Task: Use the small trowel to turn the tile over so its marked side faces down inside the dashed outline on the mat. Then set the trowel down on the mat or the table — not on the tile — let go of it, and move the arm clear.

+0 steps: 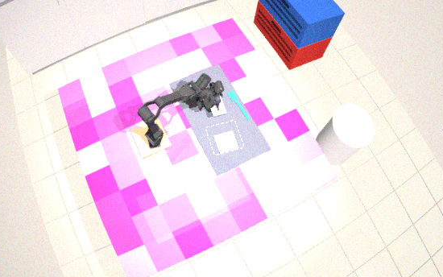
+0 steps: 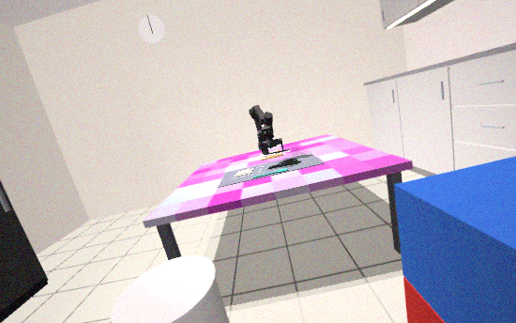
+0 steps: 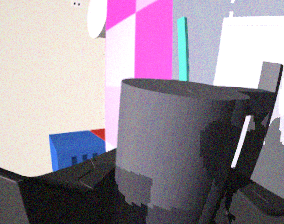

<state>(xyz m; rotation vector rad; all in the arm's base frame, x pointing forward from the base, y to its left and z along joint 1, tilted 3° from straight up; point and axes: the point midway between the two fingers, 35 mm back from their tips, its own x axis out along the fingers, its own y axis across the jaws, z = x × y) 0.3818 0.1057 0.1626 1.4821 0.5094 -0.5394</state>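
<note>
Right now the teal trowel is 140 mm below my gripper tip, 110 mm ahead of it and 10 mm to the left of it. Also, from my gripper tip: white tile: 210 mm to the right, 140 mm below, 30 mm behind.
</note>
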